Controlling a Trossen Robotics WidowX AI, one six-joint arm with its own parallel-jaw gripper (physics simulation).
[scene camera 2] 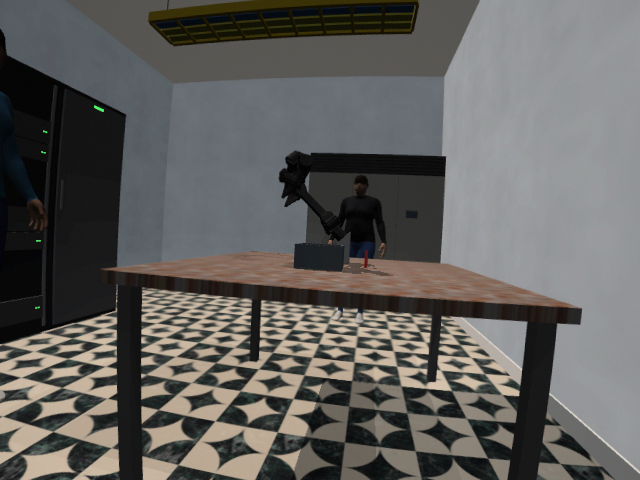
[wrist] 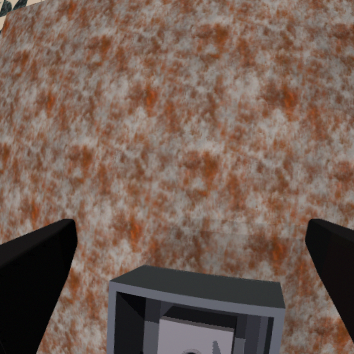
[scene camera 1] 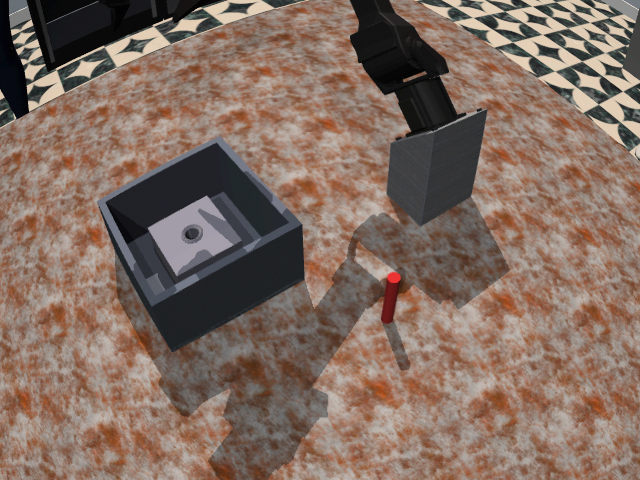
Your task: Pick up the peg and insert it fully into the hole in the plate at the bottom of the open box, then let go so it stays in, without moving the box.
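Frame: origin at the arm's base, x ahead, y left, z up, level; millimetres.
Seen in the pictures: gripper, fingertip midpoint: [scene camera 2: 283, 202] [wrist: 194, 231] [scene camera 1: 144, 25]; arm's base at its link origin: [scene camera 2: 342, 238] [scene camera 1: 437, 125].
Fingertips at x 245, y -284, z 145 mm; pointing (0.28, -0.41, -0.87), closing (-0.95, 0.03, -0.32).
Observation:
Offsets run from my fingertips to a thing's middle. "spot": to the spot under its first point. Level surfaces: height alone.
The red peg @[dx -61, dy +386, dz -232 mm] [scene camera 1: 390, 302] [scene camera 2: 366, 259] stands upright on the table, apart from the box. The dark grey open box @[dx +57, dy +177, dz -223 mm] [scene camera 1: 237, 294] [scene camera 2: 318, 257] [wrist: 210, 286] stands beside it, to its left in both scene views. At the bottom of the box lies a pale plate @[dx +57, dy +177, dz -238 mm] [scene camera 1: 168, 242] [wrist: 172, 336] with a round hole @[spot: dx +54, dy +169, dz -225 mm] [scene camera 1: 192, 234]; the hole is cut off by the lower edge of the wrist view. My gripper [scene camera 2: 285, 201] [wrist: 194, 231] is open and empty, high above the table. The peg does not show in the wrist view, and the gripper does not show in scene camera 1.
A grey block [scene camera 1: 452, 170] stands under the arm's base, behind the peg. The arm [scene camera 2: 312, 202] rises from there, up and to the left in scene camera 2. Shadows fall across the table @[dz -272 mm] [scene camera 2: 248, 273] around the box and peg. A person [scene camera 2: 360, 217] stands behind the table.

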